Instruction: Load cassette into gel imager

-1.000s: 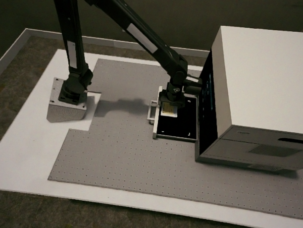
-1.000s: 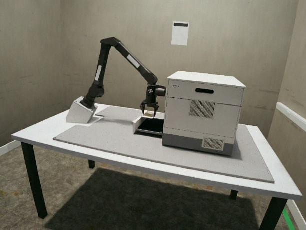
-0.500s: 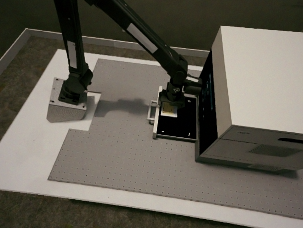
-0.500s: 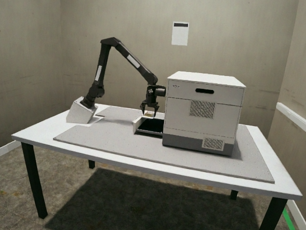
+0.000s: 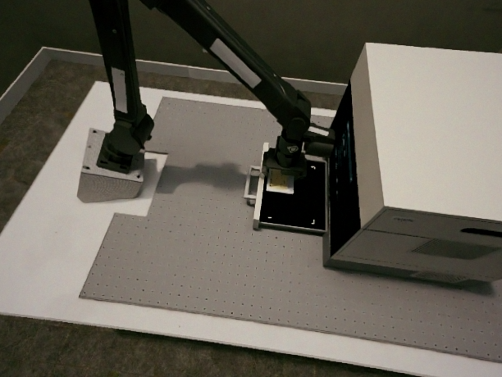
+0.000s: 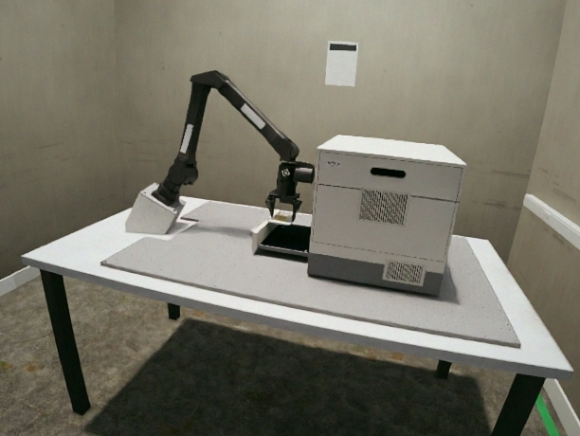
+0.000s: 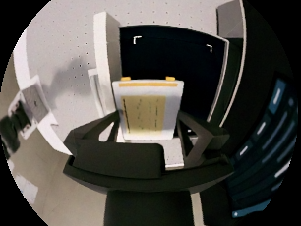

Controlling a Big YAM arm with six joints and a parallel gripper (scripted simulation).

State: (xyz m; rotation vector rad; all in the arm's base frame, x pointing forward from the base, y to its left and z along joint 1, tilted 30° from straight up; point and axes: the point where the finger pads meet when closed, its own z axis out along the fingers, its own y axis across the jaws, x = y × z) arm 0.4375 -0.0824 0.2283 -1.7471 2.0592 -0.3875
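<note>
The drawer lies 60 mm ahead of my hand, 10 mm to the right of it and 70 mm below it. From my hand the other things lie so: cassette: 10 mm to the left, 10 mm below.
</note>
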